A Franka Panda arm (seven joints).
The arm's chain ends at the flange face. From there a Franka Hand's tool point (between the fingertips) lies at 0.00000 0.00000 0.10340 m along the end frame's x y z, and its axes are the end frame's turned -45 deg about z.
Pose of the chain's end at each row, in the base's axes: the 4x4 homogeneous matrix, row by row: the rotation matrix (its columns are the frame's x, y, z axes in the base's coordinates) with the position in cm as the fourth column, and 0 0 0 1 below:
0.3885 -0.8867 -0.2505 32.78; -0.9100 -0.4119 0.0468 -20.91; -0.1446 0.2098 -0.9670 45.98; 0 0 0 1
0.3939 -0.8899 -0.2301 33.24; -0.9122 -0.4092 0.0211 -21.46; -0.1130 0.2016 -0.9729 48.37; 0 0 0 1
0.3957 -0.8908 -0.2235 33.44; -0.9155 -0.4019 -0.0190 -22.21; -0.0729 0.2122 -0.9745 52.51; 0 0 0 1
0.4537 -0.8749 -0.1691 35.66; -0.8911 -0.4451 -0.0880 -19.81; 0.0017 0.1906 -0.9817 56.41; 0 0 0 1
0.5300 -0.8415 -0.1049 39.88; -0.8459 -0.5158 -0.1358 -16.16; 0.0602 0.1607 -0.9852 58.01; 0 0 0 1
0.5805 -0.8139 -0.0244 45.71; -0.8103 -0.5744 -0.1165 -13.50; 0.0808 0.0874 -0.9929 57.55; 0 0 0 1
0.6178 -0.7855 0.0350 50.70; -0.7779 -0.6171 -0.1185 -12.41; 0.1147 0.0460 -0.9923 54.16; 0 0 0 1
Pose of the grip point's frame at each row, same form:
0.9017 -0.3523 -0.2505 30.19; -0.3522 -0.9347 0.0468 -20.43; -0.2506 0.0461 -0.9670 35.98; 0 0 0 1
0.9078 -0.3507 -0.2301 30.86; -0.3557 -0.9344 0.0211 -21.24; -0.2225 0.0626 -0.9729 38.31; 0 0 0 1
0.9097 -0.3501 -0.2235 31.13; -0.3632 -0.9315 -0.0190 -22.41; -0.2016 0.0985 -0.9745 42.43; 0 0 0 1
0.9395 -0.2978 -0.1691 33.91; -0.3154 -0.9448 -0.0880 -20.72; -0.1336 0.1360 -0.9817 46.26; 0 0 0 1
0.9698 -0.2203 -0.1049 38.80; -0.2334 -0.9629 -0.1358 -17.56; -0.0711 0.1562 -0.9852 47.82; 0 0 0 1
0.9860 -0.1650 -0.0244 45.46; -0.1668 -0.9791 -0.1165 -14.70; -0.0047 0.1189 -0.9929 47.28; 0 0 0 1
0.9923 -0.1186 0.0350 51.06; -0.1137 -0.9864 -0.1185 -13.64; 0.0486 0.1136 -0.9923 43.90; 0 0 0 1

